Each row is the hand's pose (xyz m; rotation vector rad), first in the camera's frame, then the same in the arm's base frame.
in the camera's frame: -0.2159 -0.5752 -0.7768 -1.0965 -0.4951 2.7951
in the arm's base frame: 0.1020 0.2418 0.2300 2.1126 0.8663 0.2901
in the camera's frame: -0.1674 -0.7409 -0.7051 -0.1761 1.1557 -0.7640
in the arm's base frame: 0.1091 0.0700 0.3034 0.4692 -1.1595 0.4226
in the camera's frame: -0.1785 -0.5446 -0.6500 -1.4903 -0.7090 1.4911
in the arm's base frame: 0.0178 0.1705 0.1509 1.3681 2.0480 0.7554
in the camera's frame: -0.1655 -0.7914 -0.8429 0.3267 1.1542 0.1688
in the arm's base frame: 0.1717 0.1313 0.4212 -0.2487 -1.2984 1.2103
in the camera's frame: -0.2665 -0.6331 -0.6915 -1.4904 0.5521 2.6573
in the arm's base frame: 0.1432 0.1459 0.1821 2.8222 0.8283 0.5925
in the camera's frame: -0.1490 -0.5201 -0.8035 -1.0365 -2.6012 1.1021
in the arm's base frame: 0.0300 0.2930 0.2504 0.1897 0.9206 0.6877
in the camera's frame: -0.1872 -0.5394 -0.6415 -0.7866 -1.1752 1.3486
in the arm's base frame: 0.0204 0.1690 0.1380 0.8069 2.0032 0.0959
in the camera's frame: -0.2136 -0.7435 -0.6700 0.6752 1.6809 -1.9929
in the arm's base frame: 0.1386 0.0479 0.2585 1.1027 0.2872 0.4672
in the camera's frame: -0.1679 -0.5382 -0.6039 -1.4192 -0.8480 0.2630
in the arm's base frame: -0.0082 0.1416 0.1233 0.0539 2.6916 1.0226
